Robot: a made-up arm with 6 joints. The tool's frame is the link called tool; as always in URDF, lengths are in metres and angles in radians. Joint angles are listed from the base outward. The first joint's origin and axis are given. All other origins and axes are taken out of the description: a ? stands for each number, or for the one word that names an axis. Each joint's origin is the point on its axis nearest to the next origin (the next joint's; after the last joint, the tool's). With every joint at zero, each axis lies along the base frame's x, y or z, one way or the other. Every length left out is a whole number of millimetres.
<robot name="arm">
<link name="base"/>
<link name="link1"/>
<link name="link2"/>
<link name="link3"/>
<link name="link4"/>
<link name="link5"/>
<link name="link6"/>
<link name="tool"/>
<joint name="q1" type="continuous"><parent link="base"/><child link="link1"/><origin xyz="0 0 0.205"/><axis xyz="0 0 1"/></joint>
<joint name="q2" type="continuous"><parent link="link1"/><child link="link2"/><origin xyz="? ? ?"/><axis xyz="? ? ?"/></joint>
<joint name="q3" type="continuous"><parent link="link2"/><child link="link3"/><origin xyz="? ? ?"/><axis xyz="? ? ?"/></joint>
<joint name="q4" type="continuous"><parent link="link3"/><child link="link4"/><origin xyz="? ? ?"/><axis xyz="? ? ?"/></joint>
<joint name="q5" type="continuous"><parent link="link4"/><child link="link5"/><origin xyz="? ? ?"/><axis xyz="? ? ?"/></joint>
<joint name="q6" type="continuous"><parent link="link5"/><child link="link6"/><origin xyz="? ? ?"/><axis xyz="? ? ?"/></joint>
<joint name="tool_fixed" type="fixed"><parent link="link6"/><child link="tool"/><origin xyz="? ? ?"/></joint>
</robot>
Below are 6 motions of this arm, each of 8 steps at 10 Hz.
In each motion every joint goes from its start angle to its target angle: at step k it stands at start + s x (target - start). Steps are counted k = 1, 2, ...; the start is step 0. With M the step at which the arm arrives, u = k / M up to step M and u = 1 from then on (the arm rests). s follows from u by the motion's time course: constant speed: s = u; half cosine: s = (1 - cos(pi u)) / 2; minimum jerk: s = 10 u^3 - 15 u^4 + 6 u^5.
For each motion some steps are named. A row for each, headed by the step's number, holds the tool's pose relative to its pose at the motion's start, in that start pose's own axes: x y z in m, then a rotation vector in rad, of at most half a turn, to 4 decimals.
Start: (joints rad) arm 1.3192 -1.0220 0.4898 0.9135 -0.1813 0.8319
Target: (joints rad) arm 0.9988 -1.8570 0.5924 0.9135 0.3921 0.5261
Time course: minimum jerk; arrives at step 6
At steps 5, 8:
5: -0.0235 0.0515 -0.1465 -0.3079 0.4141 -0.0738
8: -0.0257 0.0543 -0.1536 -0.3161 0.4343 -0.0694

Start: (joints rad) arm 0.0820 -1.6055 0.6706 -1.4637 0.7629 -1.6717
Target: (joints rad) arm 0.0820 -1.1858 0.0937 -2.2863 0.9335 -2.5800
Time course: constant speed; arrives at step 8
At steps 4, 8:
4: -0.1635 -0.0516 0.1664 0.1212 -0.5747 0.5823
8: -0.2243 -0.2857 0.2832 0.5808 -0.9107 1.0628

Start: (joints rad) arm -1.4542 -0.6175 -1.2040 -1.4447 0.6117 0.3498
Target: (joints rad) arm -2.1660 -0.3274 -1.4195 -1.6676 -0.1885 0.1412
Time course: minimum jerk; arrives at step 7
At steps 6, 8:
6: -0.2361 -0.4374 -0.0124 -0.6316 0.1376 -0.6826
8: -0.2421 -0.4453 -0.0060 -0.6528 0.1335 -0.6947

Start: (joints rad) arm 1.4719 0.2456 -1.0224 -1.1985 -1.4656 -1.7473
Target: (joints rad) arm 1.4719 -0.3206 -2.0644 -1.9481 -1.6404 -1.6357
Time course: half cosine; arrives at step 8
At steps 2, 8:
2: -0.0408 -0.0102 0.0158 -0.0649 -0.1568 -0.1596
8: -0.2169 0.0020 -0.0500 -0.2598 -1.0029 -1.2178

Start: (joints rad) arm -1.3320 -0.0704 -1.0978 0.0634 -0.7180 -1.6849
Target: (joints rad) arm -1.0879 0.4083 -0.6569 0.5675 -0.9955 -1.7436
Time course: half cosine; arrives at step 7
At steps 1, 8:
1: 0.0108 -0.0003 -0.0058 0.0235 0.0372 0.0209
8: 0.1508 0.0515 -0.1374 0.5706 0.5540 0.5420

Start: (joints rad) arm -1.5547 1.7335 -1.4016 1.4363 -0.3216 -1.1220
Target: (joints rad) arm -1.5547 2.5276 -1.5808 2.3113 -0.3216 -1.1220
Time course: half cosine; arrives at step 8
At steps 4, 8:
4: 0.1213 0.0105 -0.0773 -0.0265 0.8158 0.1884
8: 0.1574 0.0303 -0.1824 -0.0541 1.6292 0.3928

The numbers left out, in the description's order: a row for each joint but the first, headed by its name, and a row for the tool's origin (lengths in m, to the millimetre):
q2: xyz -0.027 -0.288 0, axis 1 0 0
q3: xyz 0 0.077 0.211, axis 0 0 1
q4: xyz 0.048 0.095 0, axis 0 1 0
q5: xyz -0.032 0 -0.254, axis 0 0 1
q6: xyz -0.085 0.034 0, axis 0 1 0
tool: xyz 0.376 0 0.1

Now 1 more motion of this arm.
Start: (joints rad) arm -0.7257 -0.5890 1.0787 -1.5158 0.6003 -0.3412
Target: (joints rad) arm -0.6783 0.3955 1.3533 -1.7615 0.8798 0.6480
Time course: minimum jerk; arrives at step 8
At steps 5, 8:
5: 0.2392 -0.1771 0.1214 -0.3635 -0.0714 -0.0910
8: 0.2927 -0.2616 0.2332 -0.5251 -0.0869 -0.1983

